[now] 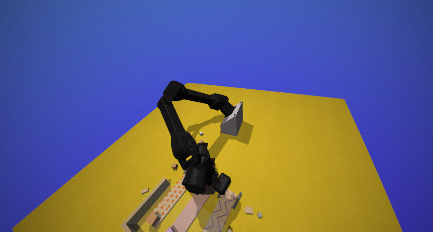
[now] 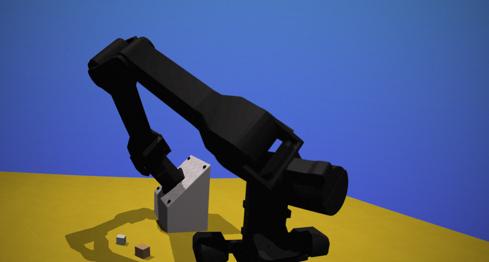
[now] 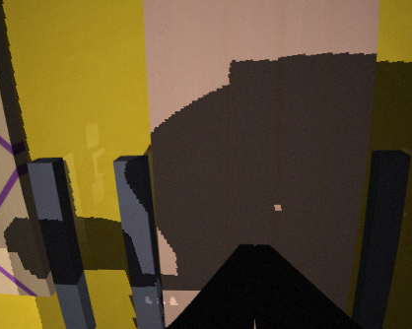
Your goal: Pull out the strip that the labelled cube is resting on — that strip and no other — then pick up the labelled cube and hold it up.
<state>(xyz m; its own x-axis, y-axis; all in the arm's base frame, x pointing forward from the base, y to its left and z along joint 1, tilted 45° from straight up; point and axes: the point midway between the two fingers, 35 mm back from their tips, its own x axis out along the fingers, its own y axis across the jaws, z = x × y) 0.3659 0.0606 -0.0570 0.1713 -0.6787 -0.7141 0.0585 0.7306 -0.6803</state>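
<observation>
Now: gripper tip 21 cm short of the labelled pink cube, 1 cm to the left of it and 2 cm below it.
</observation>
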